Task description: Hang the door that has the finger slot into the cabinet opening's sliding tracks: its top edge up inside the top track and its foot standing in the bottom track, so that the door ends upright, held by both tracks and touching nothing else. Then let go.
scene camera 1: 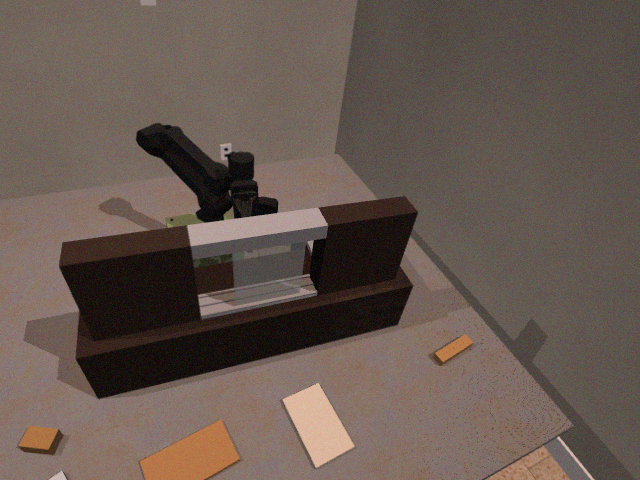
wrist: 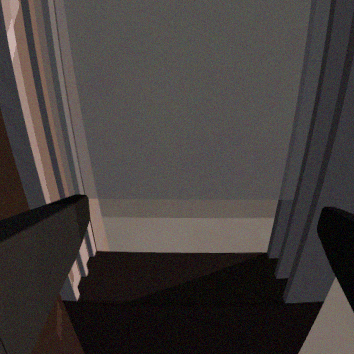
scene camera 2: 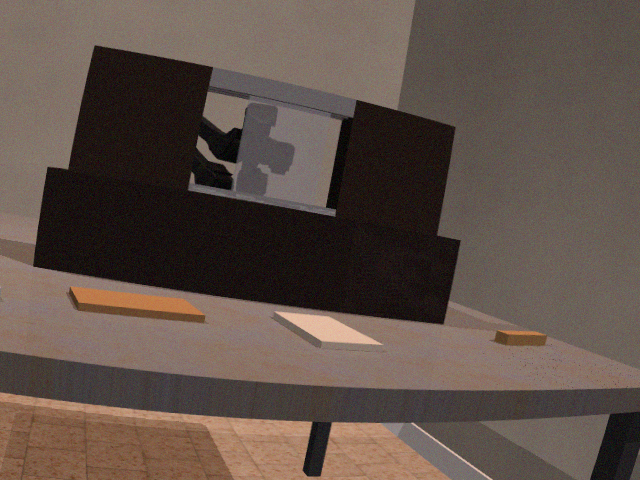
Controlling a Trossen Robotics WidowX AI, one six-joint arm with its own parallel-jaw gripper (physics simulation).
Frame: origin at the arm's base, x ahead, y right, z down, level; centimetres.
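Seen in the pictures: gripper, fingertip midpoint: (wrist: 205, 213) (scene camera 2: 260, 145).
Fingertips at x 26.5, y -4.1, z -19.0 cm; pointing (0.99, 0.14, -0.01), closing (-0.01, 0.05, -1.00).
A point is followed by its place in that frame.
A translucent grey door panel (scene camera 1: 268, 273) {y -5.6, x 37.3, z -18.1 cm} (scene camera 2: 310, 155) {y -11.0, x 37.4, z -18.2 cm} (wrist: 185, 110) {y -5.3, x 35.9, z -18.3 cm} stands upright in the cabinet opening, toward the right in both scene views. Its foot meets the bottom track (scene camera 1: 217, 308) {y 5.5, x 36.5, z -9.2 cm} (scene camera 2: 211, 191) {y 5.2, x 37.9, z -8.8 cm}. Its upper edge meets the top track (scene camera 1: 258, 229) {y -3.6, x 36.3, z -29.9 cm} (scene camera 2: 284, 88) {y -3.9, x 38.1, z -28.8 cm} in scene camera 2's view. A finger slot cannot be made out, nor exactly how its edges sit in the grooves. My gripper (wrist: 205, 213) {y -4.1, x 26.5, z -19.0 cm} is open and empty, its fingers wide apart near the two tracks. In the scene views it is behind the cabinet, partly hidden by the top track or blurred through the panel.
The dark cabinet (scene camera 1: 139, 289) (scene camera 2: 248, 253) bounds the opening. A green board (scene camera 1: 180, 221) {y 9.2, x -6.8, z 0.1 cm} lies behind it. In front are an orange panel (scene camera 1: 191, 452) {y 15.9, x 58.4, z 7.0 cm} (scene camera 2: 136, 304) {y 16.2, x 62.1, z 7.0 cm}, a cream panel (scene camera 1: 317, 423) {y -10.6, x 60.9, z 7.1 cm} (scene camera 2: 328, 329) {y -10.7, x 61.7, z 7.1 cm}, and orange blocks (scene camera 1: 40, 439) {y 43.3, x 47.9, z 5.1 cm} (scene camera 1: 453, 349) {y -51.4, x 54.6, z 6.1 cm} (scene camera 2: 520, 338) {y -50.1, x 56.2, z 6.8 cm}.
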